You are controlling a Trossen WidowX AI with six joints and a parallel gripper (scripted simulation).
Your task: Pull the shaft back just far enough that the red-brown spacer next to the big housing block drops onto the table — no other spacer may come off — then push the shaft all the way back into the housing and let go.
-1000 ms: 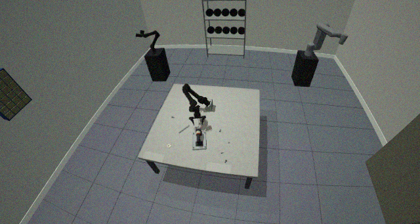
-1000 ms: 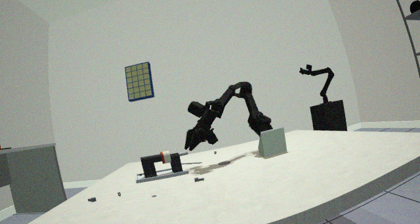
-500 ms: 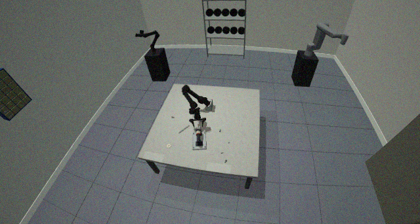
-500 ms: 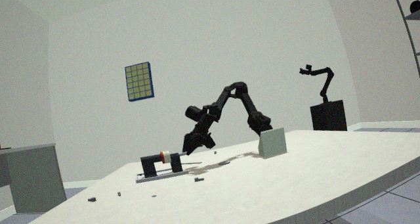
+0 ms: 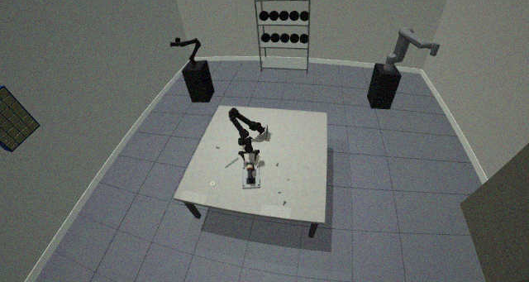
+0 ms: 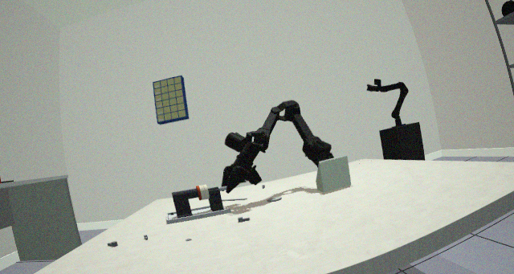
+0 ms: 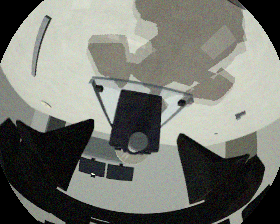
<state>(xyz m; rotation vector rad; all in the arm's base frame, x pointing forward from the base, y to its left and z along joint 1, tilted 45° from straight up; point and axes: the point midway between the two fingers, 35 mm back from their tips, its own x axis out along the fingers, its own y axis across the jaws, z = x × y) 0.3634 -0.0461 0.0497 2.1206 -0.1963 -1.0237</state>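
Now: the thin grey shaft 70 mm ahead of my gripper tip, 10 mm to the left of it and 10 mm above it. Round my gripper tip: red-brown spacer 90 mm ahead, 20 mm to the left, 10 mm above.
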